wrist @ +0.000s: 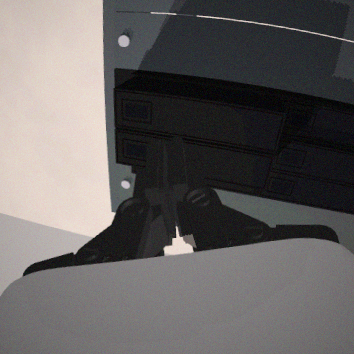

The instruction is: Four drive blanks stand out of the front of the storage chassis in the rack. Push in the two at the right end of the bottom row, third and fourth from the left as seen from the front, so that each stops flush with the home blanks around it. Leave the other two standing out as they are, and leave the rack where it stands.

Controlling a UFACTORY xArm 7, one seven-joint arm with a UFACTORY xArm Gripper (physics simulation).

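Places are measured from the arm's base along level axes (x ahead, y left, z up), in metres.
Where they show: gripper, between the fingertips: (170, 162).
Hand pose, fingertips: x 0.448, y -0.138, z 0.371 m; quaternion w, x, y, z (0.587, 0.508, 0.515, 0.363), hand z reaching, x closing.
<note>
After its pixels a point has its place.
My gripper (170, 162) @[x 0.448, y -0.138, z 0.371 m] is shut and empty. Its fingertips overlap the left part of a dark drive blank (225, 167) @[x 0.489, y -0.108, z 0.391 m] in the lower part of the chassis front; whether they touch it cannot be told. Another dark drive blank (200, 117) @[x 0.490, y -0.128, z 0.360 m] lies directly above it in the view, with a small square window at its left end. Both look raised from the dark blanks (327, 162) @[x 0.517, y -0.030, z 0.388 m] to their right, but the shading is too dark to tell how far. The fingers hide part of the lower blank and what lies below its left end.
The grey-green rack face (240, 60) @[x 0.539, y -0.107, z 0.329 m] surrounds the chassis and ends at a vertical edge on the left. Pale round studs (123, 41) @[x 0.542, y -0.197, z 0.324 m] (125, 184) @[x 0.542, y -0.197, z 0.457 m] sit on it near that edge. A thin bright line crosses the upper face. A pale surface (50, 110) shows to the left.
</note>
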